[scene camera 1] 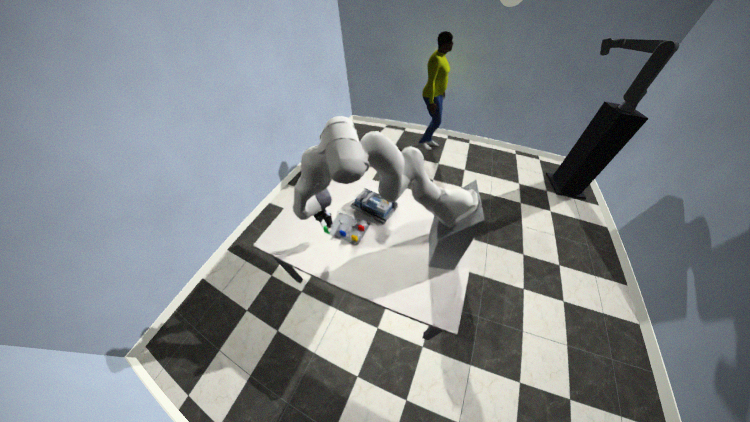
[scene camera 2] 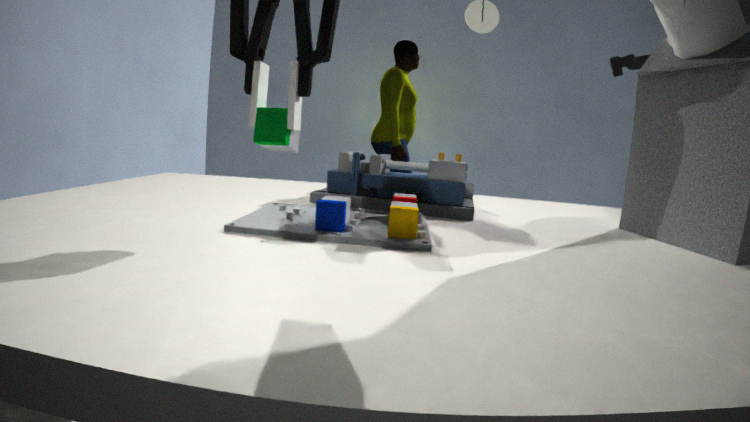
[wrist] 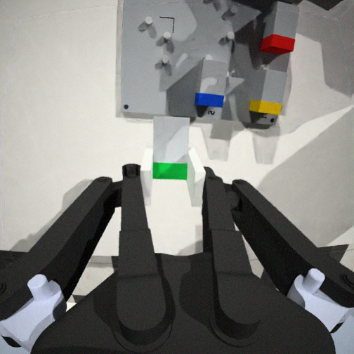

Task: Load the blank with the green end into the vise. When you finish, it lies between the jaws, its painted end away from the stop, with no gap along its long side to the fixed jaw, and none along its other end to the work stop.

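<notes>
The blank with the green end (scene camera 1: 326, 229) (scene camera 2: 271, 125) (wrist: 171, 140) is grey with one green end. My gripper (scene camera 1: 324, 224) (scene camera 2: 274, 121) (wrist: 169, 160) is shut on it near the green end and holds it in the air, roughly level. In the wrist view its grey end points towards the grey plate's edge. The vise (scene camera 1: 375, 204) (scene camera 2: 445, 192) is blue on a dark base and stands behind the plate in the scene camera 2 view, lower than the blank and to its right. Grey jaw blocks show on its top. The space between its jaws is hard to make out.
The grey plate (scene camera 1: 343, 218) (scene camera 2: 251, 223) (wrist: 145, 95) has short pegs. It bears the blue-ended blank (scene camera 2: 330, 215) (wrist: 212, 77), the yellow-ended blank (scene camera 2: 403, 220) (wrist: 270, 85) and the red-ended blank (scene camera 1: 361, 227) (wrist: 281, 22). A person (scene camera 1: 436, 78) (scene camera 2: 397, 104) is beyond the table.
</notes>
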